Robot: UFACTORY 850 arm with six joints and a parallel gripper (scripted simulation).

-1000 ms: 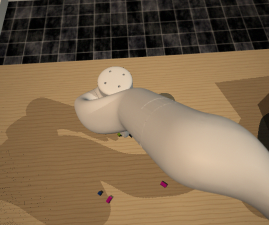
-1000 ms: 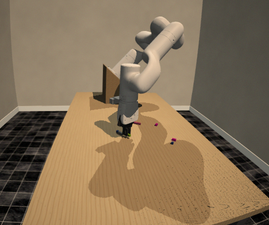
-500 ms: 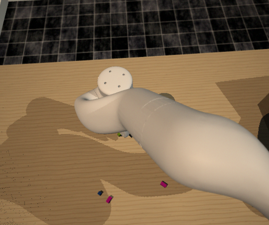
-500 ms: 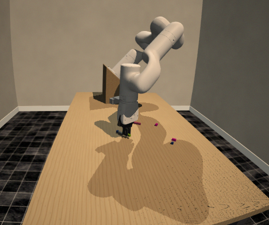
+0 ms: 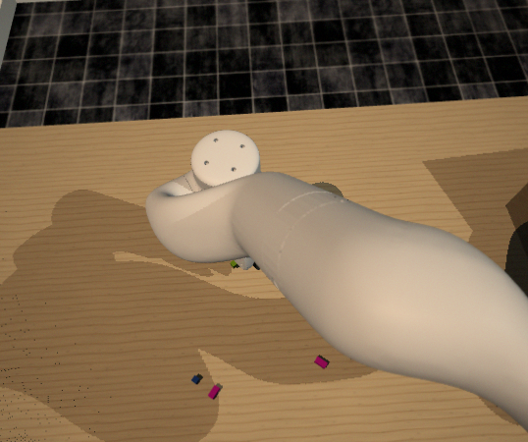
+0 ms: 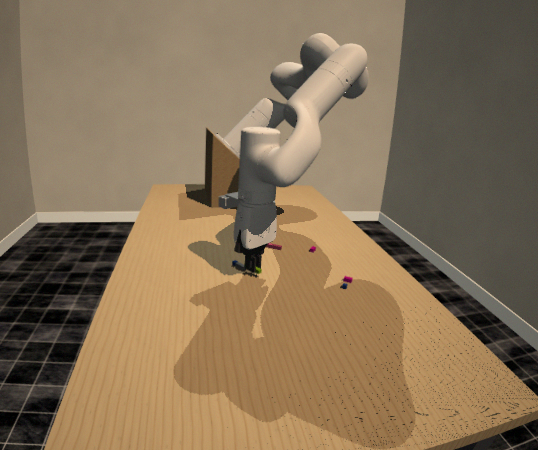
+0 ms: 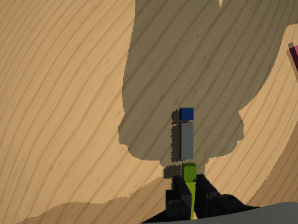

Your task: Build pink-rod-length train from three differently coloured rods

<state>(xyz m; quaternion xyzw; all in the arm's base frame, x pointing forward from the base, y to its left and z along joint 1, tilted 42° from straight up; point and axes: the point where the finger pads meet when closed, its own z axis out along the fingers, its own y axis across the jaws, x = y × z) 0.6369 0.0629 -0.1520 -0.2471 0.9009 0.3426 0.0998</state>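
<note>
Now: hand 2 cm above the lime rod. Also, from my hand: pink rod (16 cm behind, 8 cm to the left, 3 cm below); then grey rod (4 cm behind, 2 cm to the right, 3 cm below).
</note>
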